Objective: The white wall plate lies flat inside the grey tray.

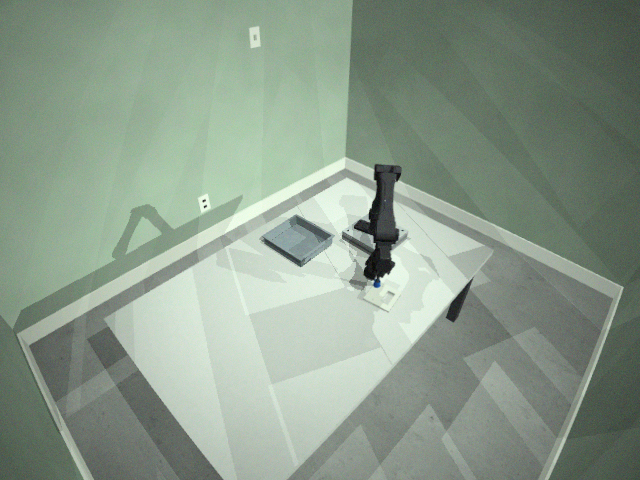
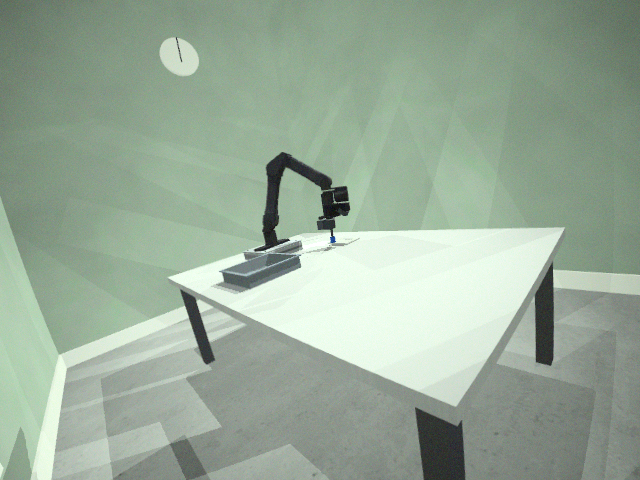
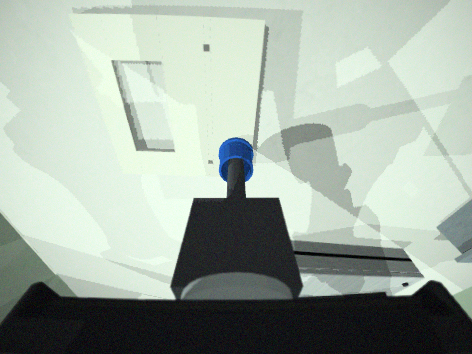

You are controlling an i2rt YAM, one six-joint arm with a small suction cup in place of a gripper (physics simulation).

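Note:
The white wall plate [image 1: 376, 299] [image 2: 347, 241] [image 3: 227, 88], with a rectangular opening, is on the table to the right of the arm's base. My blue suction cup [image 1: 376, 284] [image 2: 332, 239] [image 3: 235, 158] presses down on the plate's near edge, by a small screw hole, and grips the plate. The plate is at table level or barely above it. The grey tray [image 1: 280, 250] [image 2: 256, 277] stands empty to the left of the arm's base, well apart from the plate.
The arm's grey base plate [image 1: 356, 235] [image 2: 275, 248] sits between the tray and the wall plate. The white table [image 1: 223, 381] [image 2: 413, 310] stretches far toward the front. Its right edge lies close beyond the wall plate.

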